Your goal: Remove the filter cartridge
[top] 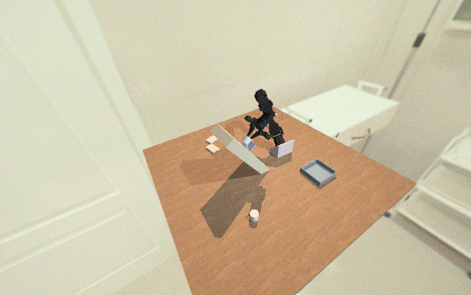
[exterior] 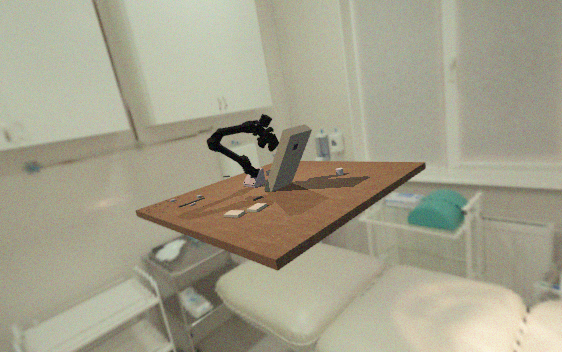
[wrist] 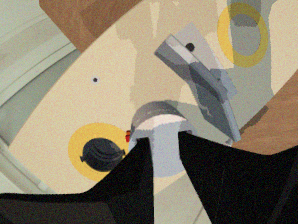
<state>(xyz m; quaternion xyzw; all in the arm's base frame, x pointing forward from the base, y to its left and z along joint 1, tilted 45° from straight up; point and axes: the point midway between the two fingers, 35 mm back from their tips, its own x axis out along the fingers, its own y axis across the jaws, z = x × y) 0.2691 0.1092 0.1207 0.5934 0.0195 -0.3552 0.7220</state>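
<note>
My gripper tip is 10 mm short of the round grey filter cartridge and 10 mm above it. From my gripper tip the other things lie so: tray 320 mm behind, 290 mm to the left, 240 mm below.
</note>
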